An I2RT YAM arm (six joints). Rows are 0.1 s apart.
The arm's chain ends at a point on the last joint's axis. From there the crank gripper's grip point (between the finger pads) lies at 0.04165 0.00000 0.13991 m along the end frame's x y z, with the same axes.
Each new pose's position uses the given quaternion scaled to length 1; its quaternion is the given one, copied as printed.
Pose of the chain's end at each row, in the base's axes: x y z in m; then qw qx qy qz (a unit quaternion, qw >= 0):
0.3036, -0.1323, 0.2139, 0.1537, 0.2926, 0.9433, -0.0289
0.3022, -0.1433, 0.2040, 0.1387, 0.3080, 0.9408, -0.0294
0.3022, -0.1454, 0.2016, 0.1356, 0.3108, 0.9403, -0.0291
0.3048, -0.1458, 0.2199, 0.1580, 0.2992, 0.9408, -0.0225
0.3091, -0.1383, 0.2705, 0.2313, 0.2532, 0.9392, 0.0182
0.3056, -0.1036, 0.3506, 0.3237, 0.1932, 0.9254, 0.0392
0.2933, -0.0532, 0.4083, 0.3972, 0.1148, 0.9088, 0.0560
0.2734, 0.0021, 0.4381, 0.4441, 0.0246, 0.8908, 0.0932
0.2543, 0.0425, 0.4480, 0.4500, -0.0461, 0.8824, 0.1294
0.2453, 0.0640, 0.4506, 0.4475, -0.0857, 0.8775, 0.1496
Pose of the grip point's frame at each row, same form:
0.3093, -0.1299, 0.0681, 0.1537, 0.2926, 0.9433, -0.0289
0.3040, -0.1392, 0.0581, 0.1387, 0.3080, 0.9408, -0.0294
0.3033, -0.1408, 0.0557, 0.1356, 0.3108, 0.9403, -0.0291
0.3124, -0.1418, 0.0742, 0.1580, 0.2992, 0.9408, -0.0225
0.3393, -0.1297, 0.1279, 0.2313, 0.2532, 0.9392, 0.0182
0.3617, -0.0950, 0.2161, 0.3237, 0.1932, 0.9254, 0.0392
0.3687, -0.0412, 0.2839, 0.3972, 0.1148, 0.9088, 0.0560
0.3596, 0.0275, 0.3230, 0.4441, 0.0246, 0.8908, 0.0932
0.3391, 0.0817, 0.3359, 0.4500, -0.0461, 0.8824, 0.1294
0.3272, 0.1108, 0.3392, 0.4475, -0.0857, 0.8775, 0.1496

